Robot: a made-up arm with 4 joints. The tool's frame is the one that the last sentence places.
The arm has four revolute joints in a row. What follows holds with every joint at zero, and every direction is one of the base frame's.
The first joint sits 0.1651 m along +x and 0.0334 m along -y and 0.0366 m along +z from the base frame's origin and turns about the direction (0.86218, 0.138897, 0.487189), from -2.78 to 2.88 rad.
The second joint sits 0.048 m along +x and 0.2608 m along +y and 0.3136 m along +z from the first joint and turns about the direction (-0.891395, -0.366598, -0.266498), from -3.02 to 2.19 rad.
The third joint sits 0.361 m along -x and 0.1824 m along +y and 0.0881 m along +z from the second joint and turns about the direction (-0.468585, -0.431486, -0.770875), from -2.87 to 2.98 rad.
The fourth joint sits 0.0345 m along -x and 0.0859 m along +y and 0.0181 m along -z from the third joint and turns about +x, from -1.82 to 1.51 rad.
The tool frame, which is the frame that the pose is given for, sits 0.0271 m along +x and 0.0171 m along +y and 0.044 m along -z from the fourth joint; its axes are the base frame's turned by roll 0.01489, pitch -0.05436 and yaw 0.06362 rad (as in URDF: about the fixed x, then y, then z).
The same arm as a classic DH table. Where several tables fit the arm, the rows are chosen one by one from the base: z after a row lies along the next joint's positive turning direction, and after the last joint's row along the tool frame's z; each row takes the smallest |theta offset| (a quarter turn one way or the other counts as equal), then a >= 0, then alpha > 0; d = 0 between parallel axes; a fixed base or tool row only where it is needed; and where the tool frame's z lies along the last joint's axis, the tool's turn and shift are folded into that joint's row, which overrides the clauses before.
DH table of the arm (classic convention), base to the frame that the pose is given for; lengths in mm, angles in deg. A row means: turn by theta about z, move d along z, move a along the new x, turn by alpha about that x. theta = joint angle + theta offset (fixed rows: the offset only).
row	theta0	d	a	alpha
base (fixed)	-80.85	-51.4	59.2	-60.84
joint 1	44.45	379.6	-339.8	161.68
joint 2	60.1	515.9	-231.2	38.62
joint 3	17.7	-436	-83.8	117.94
joint 4	30.29	-23.6	-16.3	93.05
tool (fixed)	93.7	-44.4	0	0
Joint limits (deg, base to tool): -159.28..165.01 -173.03..125.48 -164.44..170.74 -104.28..86.52

